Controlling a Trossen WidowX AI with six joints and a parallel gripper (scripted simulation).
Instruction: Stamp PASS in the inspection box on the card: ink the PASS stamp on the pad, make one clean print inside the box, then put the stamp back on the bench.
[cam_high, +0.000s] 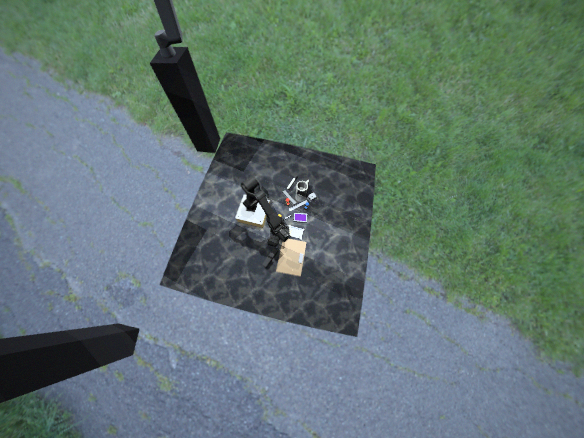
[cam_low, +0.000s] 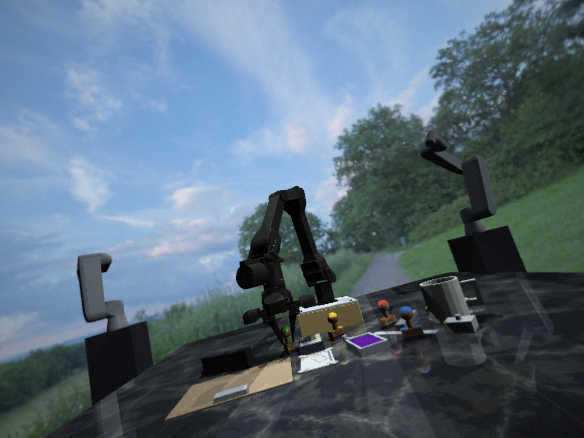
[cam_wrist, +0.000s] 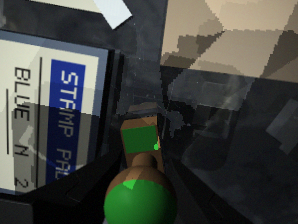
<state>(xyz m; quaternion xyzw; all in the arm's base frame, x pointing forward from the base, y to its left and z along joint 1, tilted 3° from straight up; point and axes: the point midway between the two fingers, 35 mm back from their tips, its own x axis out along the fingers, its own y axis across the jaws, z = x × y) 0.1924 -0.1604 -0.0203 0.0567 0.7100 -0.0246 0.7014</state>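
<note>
Right now my gripper tip is 15 cm to the right of the purple ink pad, 15 cm short of it and 2 cm above it. The rest, counted from my gripper tip: pale card (12 cm ahead, 4 cm to the left, 2 cm below); yellow-knobbed stamp (13 cm to the left); green-knobbed stamp (right at my gripper tip).
</note>
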